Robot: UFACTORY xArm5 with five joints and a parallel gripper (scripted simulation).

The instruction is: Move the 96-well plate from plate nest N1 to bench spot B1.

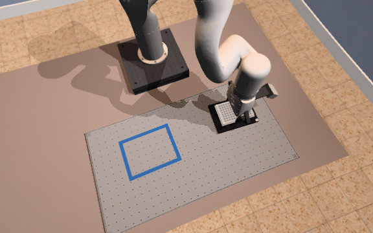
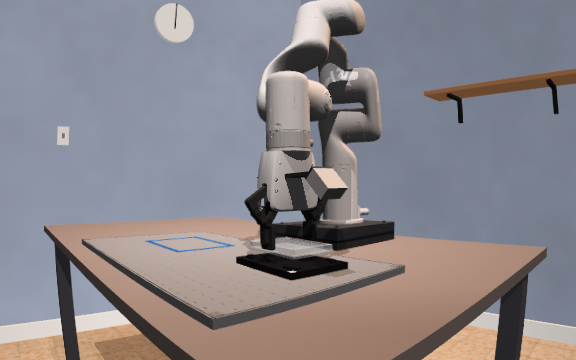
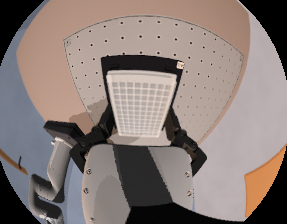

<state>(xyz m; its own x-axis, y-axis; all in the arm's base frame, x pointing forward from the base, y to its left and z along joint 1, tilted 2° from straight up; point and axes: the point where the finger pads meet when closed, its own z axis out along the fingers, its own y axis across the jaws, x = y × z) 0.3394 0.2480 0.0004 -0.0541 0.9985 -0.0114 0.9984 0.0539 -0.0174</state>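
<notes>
Now: hand 40 mm above the black plate nest. Also, from my hand: 96-well plate: 10 mm below.
</notes>
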